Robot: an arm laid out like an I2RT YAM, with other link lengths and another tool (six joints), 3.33 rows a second.
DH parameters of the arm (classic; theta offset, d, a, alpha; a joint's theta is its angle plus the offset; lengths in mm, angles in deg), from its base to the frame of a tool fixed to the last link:
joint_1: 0 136.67 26 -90
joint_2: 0 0 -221.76 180
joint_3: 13.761 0 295.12 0
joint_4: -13.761 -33.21 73.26 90
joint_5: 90 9.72 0 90
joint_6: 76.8 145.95 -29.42 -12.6
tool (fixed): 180 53.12 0 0
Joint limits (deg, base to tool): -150..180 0..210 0..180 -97..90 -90..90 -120..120
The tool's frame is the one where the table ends.
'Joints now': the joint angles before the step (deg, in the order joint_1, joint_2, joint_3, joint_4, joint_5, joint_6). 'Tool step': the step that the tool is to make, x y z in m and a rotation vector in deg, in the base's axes. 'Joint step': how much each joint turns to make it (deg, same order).
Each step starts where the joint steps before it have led.
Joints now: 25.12 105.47 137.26 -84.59 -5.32 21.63
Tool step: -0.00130 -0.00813 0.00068 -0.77 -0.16 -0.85
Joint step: -0.50 -1.10 -0.97 -0.33 0.82 -0.19
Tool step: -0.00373 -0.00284 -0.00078 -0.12 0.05 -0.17
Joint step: -0.07 -1.69 -2.23 0.45 0.13 0.03
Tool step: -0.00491 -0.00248 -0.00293 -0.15 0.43 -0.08
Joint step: -0.02 -1.82 -2.63 0.36 0.00 0.07
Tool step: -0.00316 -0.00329 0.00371 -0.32 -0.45 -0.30
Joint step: 0.04 -0.75 -0.06 -0.41 0.59 -0.01
